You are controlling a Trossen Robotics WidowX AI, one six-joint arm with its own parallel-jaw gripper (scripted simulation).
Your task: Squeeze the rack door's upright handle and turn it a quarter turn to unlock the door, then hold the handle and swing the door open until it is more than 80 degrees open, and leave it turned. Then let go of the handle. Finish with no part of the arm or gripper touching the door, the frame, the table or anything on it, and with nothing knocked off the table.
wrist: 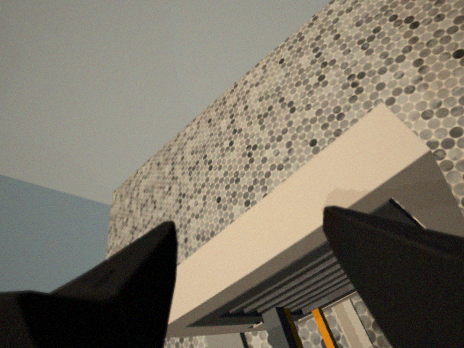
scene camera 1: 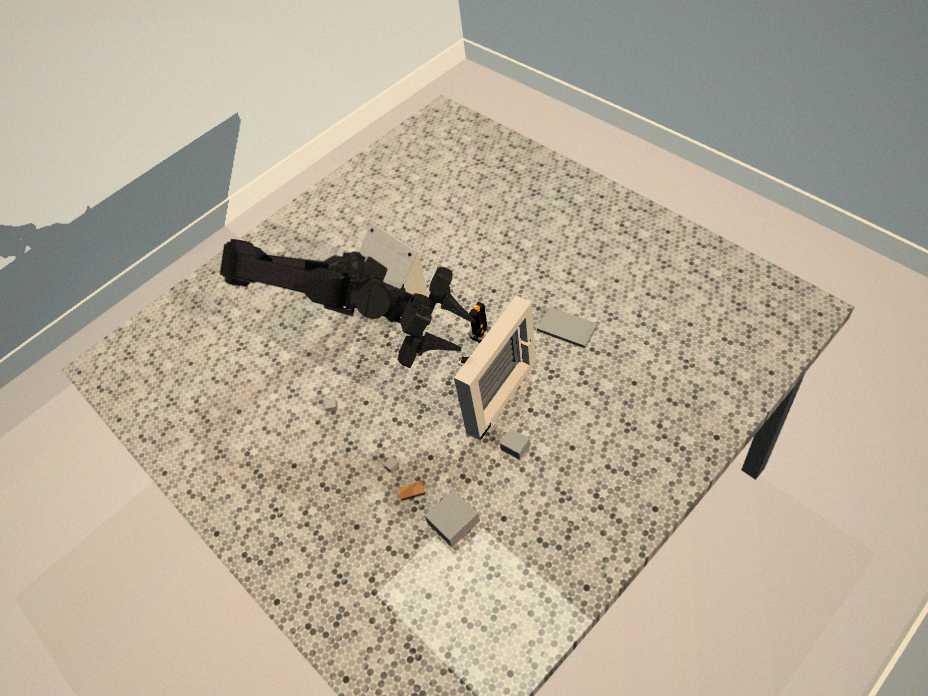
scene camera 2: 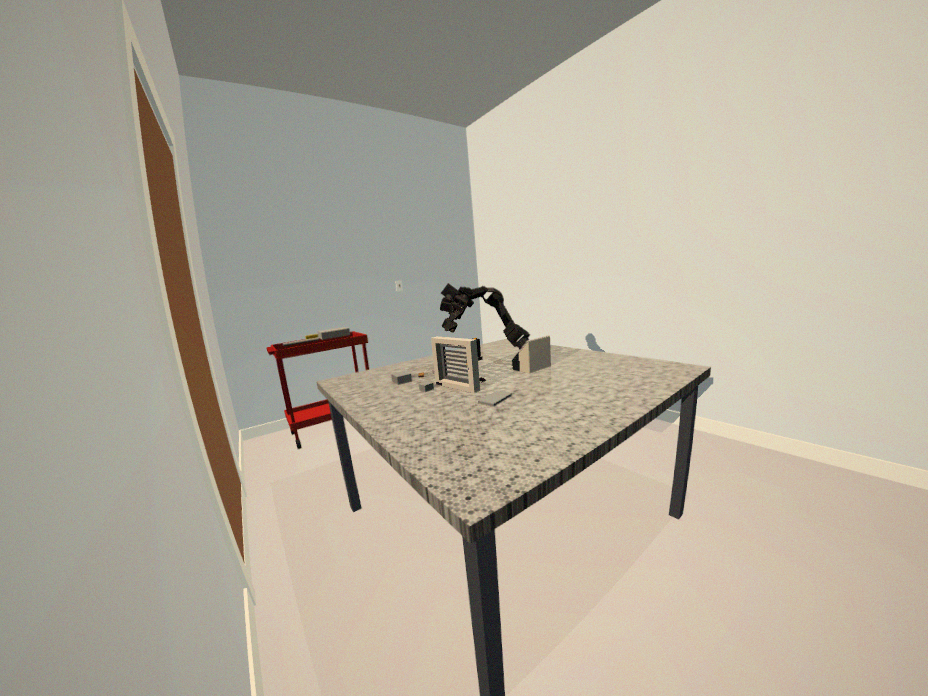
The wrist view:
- gripper: 251,225
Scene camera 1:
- gripper: 468,335
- flat grey plate: 559,324
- grey cube: 452,518
